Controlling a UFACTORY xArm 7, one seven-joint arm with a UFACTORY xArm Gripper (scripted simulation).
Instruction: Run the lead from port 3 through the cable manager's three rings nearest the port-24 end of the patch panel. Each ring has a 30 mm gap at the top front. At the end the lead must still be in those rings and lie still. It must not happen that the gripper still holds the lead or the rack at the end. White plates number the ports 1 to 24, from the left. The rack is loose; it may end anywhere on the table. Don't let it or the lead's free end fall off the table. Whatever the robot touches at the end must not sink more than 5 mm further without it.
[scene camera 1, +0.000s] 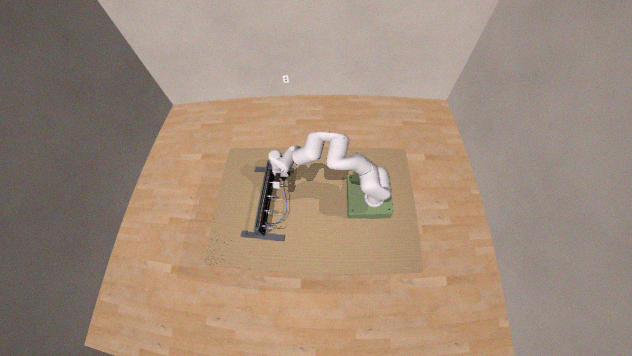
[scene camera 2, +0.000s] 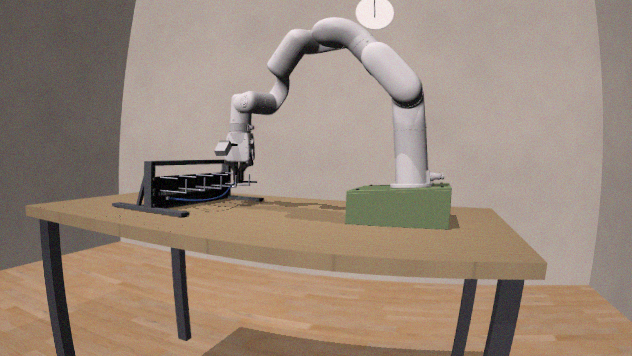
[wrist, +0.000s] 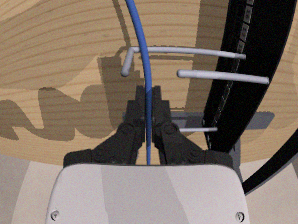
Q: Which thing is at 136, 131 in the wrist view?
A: My gripper.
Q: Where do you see my gripper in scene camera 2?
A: At 238, 182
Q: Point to a black rack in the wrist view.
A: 253, 44
